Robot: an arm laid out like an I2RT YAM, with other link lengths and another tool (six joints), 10 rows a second.
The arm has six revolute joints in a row. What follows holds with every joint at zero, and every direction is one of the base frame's.
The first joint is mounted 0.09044 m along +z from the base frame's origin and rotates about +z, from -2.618 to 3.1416 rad.
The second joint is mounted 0.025 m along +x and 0.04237 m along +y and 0.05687 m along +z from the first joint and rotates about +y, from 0 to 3.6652 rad.
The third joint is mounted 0.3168 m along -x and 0.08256 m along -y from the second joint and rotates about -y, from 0 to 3.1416 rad.
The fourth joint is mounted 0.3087 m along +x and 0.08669 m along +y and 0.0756 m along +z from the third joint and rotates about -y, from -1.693 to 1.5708 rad.
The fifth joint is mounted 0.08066 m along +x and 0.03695 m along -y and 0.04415 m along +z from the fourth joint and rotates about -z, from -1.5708 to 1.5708 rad.
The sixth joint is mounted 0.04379 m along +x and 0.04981 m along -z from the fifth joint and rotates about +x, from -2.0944 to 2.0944 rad.
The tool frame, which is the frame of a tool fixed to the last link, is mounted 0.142 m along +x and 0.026 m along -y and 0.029 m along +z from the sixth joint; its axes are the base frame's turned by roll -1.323, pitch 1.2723 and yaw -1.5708 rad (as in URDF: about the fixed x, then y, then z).
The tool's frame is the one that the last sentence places.
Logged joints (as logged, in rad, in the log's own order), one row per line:
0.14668, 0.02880, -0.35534, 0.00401, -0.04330, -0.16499
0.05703, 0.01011, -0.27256, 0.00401, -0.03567, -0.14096
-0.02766, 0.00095, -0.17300, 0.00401, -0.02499, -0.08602
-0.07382, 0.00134, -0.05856, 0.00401, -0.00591, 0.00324
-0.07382, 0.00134, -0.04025, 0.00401, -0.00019, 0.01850
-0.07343, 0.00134, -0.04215, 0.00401, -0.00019, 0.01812
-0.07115, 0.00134, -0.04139, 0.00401, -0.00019, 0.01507
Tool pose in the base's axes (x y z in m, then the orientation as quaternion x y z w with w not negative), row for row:
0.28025, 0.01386, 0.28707, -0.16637, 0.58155, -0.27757, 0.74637
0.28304, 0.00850, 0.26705, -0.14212, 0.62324, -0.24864, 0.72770
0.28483, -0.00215, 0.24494, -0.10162, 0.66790, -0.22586, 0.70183
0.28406, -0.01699, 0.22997, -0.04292, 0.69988, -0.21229, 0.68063
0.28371, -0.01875, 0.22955, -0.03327, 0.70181, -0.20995, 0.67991
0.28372, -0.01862, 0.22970, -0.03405, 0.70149, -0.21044, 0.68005
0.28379, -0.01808, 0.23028, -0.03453, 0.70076, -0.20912, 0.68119
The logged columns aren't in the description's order. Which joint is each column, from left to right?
Columns, left to right: joint 4, joint 2, joint 6, joint 3, joint 1, joint 5.
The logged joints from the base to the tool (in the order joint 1, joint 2, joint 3, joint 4, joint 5, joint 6), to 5 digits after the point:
-0.04330, 0.02880, 0.00401, 0.14668, -0.16499, -0.35534
-0.03567, 0.01011, 0.00401, 0.05703, -0.14096, -0.27256
-0.02499, 0.00095, 0.00401, -0.02766, -0.08602, -0.17300
-0.00591, 0.00134, 0.00401, -0.07382, 0.00324, -0.05856
-0.00019, 0.00134, 0.00401, -0.07382, 0.01850, -0.04025
-0.00019, 0.00134, 0.00401, -0.07343, 0.01812, -0.04215
-0.00019, 0.00134, 0.00401, -0.07115, 0.01507, -0.04139

